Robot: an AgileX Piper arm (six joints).
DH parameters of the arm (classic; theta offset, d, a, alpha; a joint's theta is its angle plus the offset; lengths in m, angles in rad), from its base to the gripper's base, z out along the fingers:
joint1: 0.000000 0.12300 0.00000 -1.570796
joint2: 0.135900 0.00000 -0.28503 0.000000
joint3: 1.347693 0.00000 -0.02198 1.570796
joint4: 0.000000 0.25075 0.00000 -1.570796
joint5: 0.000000 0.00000 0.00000 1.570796
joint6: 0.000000 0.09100 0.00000 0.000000
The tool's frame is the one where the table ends.
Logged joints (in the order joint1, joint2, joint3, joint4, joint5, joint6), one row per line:
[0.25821, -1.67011, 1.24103, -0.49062, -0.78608, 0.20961]
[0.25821, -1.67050, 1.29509, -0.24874, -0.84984, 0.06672]
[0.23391, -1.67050, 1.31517, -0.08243, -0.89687, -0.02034]
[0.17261, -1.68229, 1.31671, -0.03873, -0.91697, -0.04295]
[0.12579, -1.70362, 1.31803, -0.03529, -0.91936, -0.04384]
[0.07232, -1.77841, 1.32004, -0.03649, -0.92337, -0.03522]
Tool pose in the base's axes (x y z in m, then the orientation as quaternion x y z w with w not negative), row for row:
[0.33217, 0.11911, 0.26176, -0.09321, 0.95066, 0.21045, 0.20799]
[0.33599, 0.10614, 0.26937, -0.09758, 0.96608, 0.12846, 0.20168]
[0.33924, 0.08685, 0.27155, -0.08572, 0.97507, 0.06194, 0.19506]
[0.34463, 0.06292, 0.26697, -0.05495, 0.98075, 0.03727, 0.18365]
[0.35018, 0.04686, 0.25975, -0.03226, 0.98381, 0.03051, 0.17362]
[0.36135, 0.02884, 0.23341, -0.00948, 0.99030, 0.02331, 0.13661]
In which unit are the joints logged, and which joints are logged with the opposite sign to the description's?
The joints are logged in radians. Opposite sign: joint2, joint3, joint4, joint5, joint6.
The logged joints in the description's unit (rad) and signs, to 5 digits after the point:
[0.25821, 1.67011, -1.24103, 0.49062, 0.78608, -0.20961]
[0.25821, 1.67050, -1.29509, 0.24874, 0.84984, -0.06672]
[0.23391, 1.67050, -1.31517, 0.08243, 0.89687, 0.02034]
[0.17261, 1.68229, -1.31671, 0.03873, 0.91697, 0.04295]
[0.12579, 1.70362, -1.31803, 0.03529, 0.91936, 0.04384]
[0.07232, 1.77841, -1.32004, 0.03649, 0.92337, 0.03522]

